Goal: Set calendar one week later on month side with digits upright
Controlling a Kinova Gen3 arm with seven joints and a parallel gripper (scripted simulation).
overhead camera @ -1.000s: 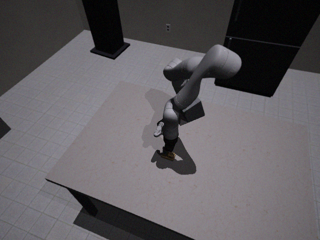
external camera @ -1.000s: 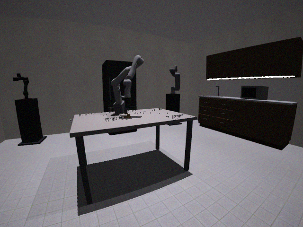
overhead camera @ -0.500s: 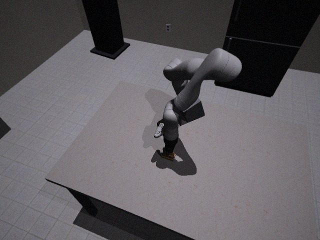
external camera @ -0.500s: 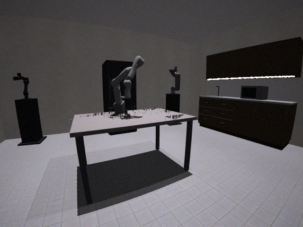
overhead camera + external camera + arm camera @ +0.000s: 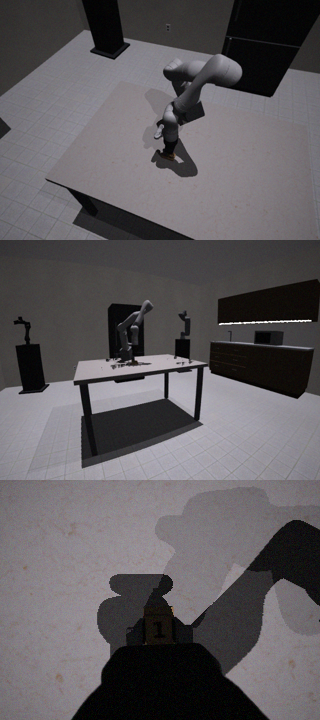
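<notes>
Right now the wooden tray is 1 cm to the left of my hand and 4 cm below it. Also, from my hand: wooden cube: 1 cm below.
</notes>
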